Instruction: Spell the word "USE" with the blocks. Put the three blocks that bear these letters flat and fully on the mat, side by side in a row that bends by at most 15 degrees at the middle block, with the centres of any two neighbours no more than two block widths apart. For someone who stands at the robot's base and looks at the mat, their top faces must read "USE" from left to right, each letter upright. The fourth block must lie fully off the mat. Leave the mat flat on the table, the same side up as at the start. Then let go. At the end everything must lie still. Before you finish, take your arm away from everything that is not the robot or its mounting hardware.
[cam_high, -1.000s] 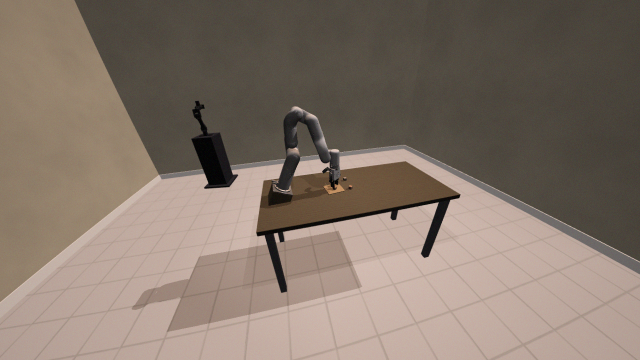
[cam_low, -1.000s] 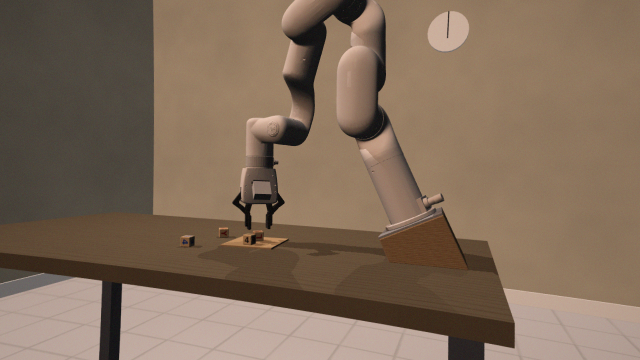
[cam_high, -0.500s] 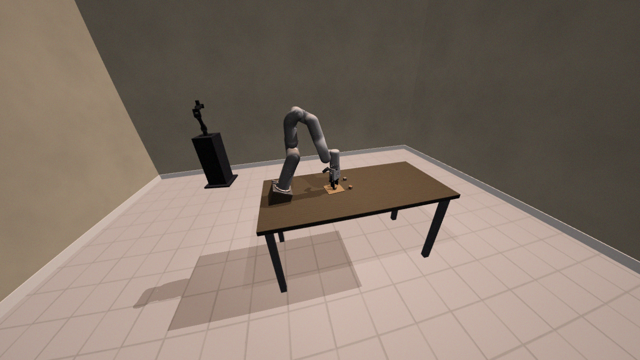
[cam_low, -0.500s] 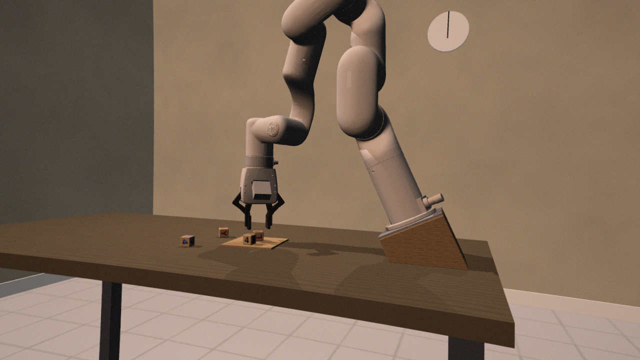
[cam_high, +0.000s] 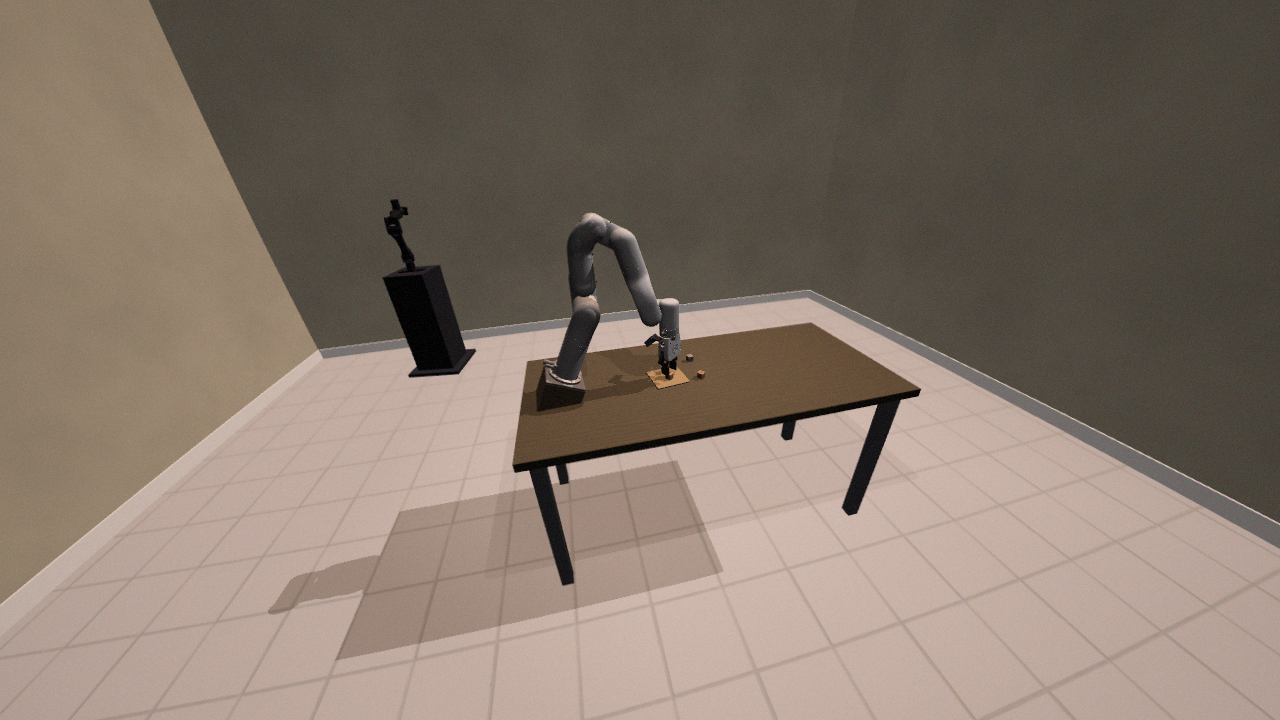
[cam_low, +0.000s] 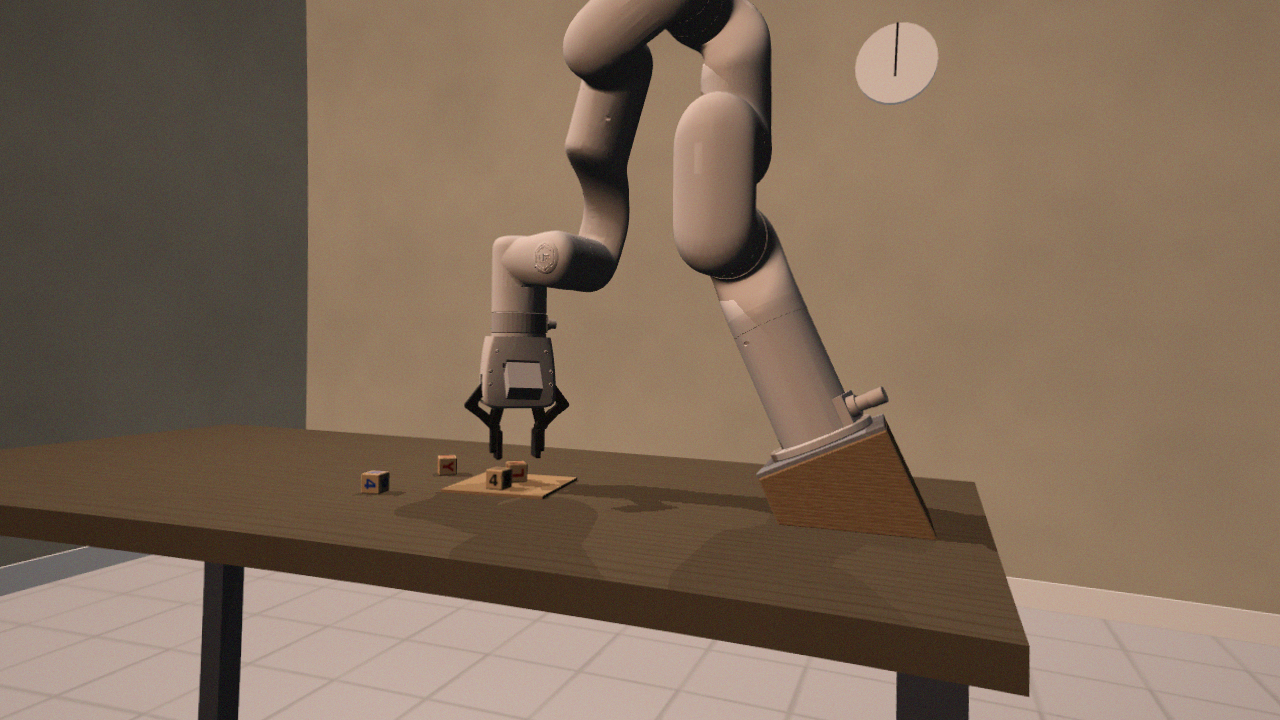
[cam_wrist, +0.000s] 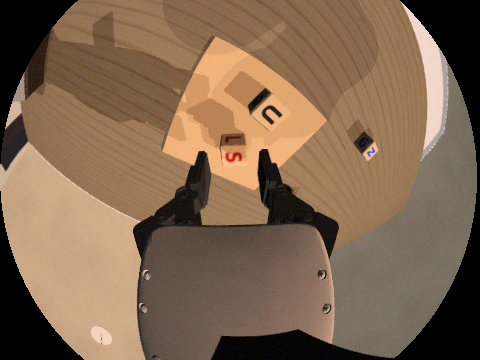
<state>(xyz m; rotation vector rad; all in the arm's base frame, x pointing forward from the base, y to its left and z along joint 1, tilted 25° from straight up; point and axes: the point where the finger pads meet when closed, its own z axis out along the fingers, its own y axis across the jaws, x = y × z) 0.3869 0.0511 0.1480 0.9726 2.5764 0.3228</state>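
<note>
My gripper is now 10 mm past the tan mat, 20 mm to the right of it and 50 mm above it.
</note>
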